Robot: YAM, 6 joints.
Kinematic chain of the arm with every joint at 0, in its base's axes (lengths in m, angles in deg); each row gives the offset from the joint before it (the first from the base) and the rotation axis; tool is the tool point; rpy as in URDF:
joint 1: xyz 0 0 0.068 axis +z
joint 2: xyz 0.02 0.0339 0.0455 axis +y
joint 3: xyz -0.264 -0.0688 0 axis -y
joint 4: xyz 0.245 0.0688 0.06 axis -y
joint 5: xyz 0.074 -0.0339 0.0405 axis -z
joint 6: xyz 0.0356 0 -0.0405 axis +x
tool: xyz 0 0 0 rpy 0 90 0
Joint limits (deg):
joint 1: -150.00..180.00
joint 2: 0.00..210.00
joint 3: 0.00..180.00
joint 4: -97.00..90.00
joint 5: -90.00..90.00
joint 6: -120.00..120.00
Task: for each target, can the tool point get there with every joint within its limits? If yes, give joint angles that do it. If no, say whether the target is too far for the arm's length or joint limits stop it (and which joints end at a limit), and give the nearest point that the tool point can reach.
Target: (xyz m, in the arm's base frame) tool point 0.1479 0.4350 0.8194
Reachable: no: too far | nearest point 0.1129 0.3321 0.6448 | short by 0.206 m
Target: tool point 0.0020 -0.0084 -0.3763
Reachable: no: joint limits stop it (at a limit: joint 2) | nearest point 0.0109 -0.0458 -0.3190 | short by 0.069 m
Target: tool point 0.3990 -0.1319 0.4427
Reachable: yes | joints -14.61 112.89 131.56 -49.12 49.40 11.04
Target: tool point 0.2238 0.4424 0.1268
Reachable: yes | joints 66.85 136.42 100.92 -21.30 63.43 -49.93
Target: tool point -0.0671 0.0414 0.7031
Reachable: yes | joints -20.46 80.16 151.93 60.87 -25.58 -74.39
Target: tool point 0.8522 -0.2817 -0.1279
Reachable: no: too far | nearest point 0.5919 -0.1957 -0.0525 | short by 0.284 m
